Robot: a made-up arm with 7 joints. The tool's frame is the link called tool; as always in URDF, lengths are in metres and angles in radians. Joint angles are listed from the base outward.
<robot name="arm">
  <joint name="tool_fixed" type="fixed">
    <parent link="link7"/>
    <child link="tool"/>
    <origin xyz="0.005 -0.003 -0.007" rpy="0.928 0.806 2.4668"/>
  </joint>
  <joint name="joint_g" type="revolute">
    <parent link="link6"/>
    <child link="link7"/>
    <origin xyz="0.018 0.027 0.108" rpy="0 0 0"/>
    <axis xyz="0 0 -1"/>
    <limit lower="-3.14" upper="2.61"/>
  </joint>
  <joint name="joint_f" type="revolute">
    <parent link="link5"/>
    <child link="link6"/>
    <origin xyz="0.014 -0.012 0.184" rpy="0 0 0"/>
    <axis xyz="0 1 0"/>
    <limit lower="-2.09" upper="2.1"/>
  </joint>
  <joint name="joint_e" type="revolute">
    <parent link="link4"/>
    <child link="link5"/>
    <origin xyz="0.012 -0.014 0.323" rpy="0 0 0"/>
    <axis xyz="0 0 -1"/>
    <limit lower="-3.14" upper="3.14"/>
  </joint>
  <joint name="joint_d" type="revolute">
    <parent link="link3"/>
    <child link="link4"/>
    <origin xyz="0.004 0 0.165" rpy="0 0 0"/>
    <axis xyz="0 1 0"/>
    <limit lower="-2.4" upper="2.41"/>
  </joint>
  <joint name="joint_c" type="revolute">
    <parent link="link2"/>
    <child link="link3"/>
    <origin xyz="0.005 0.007 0.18" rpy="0 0 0"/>
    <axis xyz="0 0 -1"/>
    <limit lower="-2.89" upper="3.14"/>
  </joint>
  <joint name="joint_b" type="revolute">
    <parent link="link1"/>
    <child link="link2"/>
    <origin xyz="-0.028 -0.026 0.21" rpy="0 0 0"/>
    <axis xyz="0 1 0"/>
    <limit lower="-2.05" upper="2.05"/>
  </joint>
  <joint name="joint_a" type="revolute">
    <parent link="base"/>
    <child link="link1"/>
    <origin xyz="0.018 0.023 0.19" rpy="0 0 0"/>
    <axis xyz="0 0 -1"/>
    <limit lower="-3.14" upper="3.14"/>
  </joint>
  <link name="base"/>
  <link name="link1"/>
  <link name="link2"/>
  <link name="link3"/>
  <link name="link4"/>
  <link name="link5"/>
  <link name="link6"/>
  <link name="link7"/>
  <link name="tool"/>
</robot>
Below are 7 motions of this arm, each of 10 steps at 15 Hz.
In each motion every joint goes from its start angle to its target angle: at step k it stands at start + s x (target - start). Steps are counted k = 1, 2, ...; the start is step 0. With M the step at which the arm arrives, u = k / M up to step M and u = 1 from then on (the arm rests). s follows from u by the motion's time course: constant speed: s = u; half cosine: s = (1 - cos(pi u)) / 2; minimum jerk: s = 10 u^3 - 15 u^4 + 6 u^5.
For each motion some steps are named. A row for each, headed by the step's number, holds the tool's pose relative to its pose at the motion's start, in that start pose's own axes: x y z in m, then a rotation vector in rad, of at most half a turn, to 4 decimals.
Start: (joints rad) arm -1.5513 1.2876 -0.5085 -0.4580 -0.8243 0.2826 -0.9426
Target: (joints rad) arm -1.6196 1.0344 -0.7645 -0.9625 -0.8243 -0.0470 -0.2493
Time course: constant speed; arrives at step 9
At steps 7, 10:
7: 0.1942 -0.1580 0.2798 0.5085 0.4432 -0.4397
10: 0.2770 -0.1986 0.3234 0.5589 0.5713 -0.6147

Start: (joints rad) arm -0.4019 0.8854 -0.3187 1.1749 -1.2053 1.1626 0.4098
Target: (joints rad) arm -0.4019 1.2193 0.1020 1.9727 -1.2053 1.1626 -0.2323
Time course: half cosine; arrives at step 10
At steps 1, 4, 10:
1: -0.0099 -0.0021 -0.0136 -0.0346 0.0128 0.0239
4: -0.1374 -0.0686 -0.1758 -0.4997 0.1875 0.3213
10: -0.3379 -0.3650 -0.3463 -1.5057 0.5727 0.8333

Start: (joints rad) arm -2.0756 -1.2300 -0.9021 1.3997 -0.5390 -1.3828 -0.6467
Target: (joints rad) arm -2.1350 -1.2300 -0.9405 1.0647 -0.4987 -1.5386 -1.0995
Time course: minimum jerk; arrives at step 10
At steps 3, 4, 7, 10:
3: -0.0083 0.0122 0.0333 -0.0762 0.1104 -0.0102
4: -0.0143 0.0251 0.0646 -0.1454 0.2169 -0.0186
7: -0.0208 0.0769 0.1675 -0.3544 0.5882 -0.0386
10: -0.0187 0.0956 0.1983 -0.4114 0.7087 -0.0426

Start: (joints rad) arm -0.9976 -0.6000 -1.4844 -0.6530 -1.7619 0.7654 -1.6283
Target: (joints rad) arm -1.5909 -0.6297 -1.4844 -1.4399 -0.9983 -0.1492 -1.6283
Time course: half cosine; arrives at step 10
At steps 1, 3, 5, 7, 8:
1: -0.0092 -0.0144 0.0058 0.0385 0.0034 -0.0006
3: -0.0677 -0.1334 0.0399 0.3366 0.0484 0.0092
5: -0.1207 -0.3593 0.0517 0.8496 0.1926 0.0795
7: -0.1162 -0.5956 -0.0053 1.3770 0.4208 0.2154
8: -0.1003 -0.6783 -0.0461 1.5746 0.5269 0.2826

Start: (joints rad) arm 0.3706 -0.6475 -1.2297 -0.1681 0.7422 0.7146 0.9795
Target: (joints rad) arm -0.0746 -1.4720 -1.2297 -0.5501 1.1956 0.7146 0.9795
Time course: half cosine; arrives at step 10
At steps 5, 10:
5: 0.1476 -0.0757 -0.4374 -0.4488 -0.3340 -0.0321
10: 0.3075 -0.4122 -0.7522 -0.9408 -0.6212 0.1087

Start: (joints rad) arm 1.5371 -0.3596 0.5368 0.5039 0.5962 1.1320 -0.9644
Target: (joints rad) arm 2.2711 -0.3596 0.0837 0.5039 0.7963 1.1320 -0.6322
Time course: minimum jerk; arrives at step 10
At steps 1, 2, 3, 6, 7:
1: 0.0014 -0.0003 -0.0004 0.0010 -0.0031 -0.0054
2: 0.0094 -0.0023 -0.0025 0.0065 -0.0215 -0.0361
3: 0.0261 -0.0074 -0.0062 0.0182 -0.0624 -0.1010
6: 0.0963 -0.0463 -0.0112 0.0719 -0.2977 -0.4059
7: 0.1123 -0.0612 -0.0084 0.0863 -0.3780 -0.4905

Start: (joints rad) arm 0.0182 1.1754 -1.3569 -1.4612 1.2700 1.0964 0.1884
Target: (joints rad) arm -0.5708 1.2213 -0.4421 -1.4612 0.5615 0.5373 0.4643
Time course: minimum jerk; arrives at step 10
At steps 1, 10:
1: 0.0043 -0.0006 0.0023 0.0026 0.0035 -0.0125
10: 0.5230 -0.3559 0.1118 0.1704 0.7832 -1.2580

